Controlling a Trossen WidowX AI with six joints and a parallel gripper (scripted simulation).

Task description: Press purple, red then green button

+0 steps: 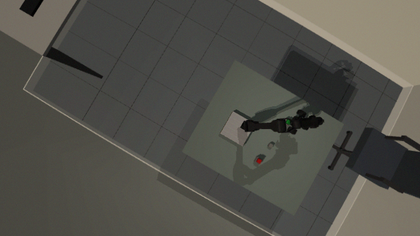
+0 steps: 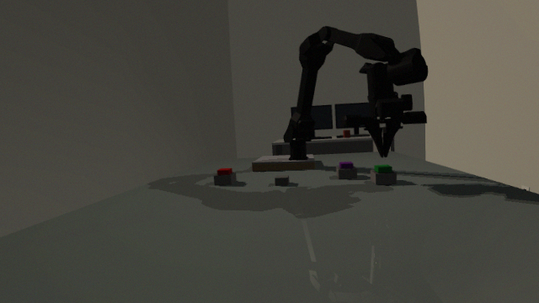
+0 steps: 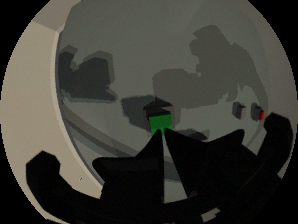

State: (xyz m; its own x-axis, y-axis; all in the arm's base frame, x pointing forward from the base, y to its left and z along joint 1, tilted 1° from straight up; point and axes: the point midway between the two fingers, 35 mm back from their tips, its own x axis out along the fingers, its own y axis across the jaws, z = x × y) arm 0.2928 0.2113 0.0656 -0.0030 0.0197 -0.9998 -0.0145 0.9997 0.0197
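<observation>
Right now the green button is 30 mm below my gripper tip. Round my gripper tip: purple button (80 mm behind, 80 mm to the right, 30 mm below); small grey block (20 mm behind, 240 mm to the right, 50 mm below); red button (50 mm behind, 400 mm to the right, 30 mm below).
</observation>
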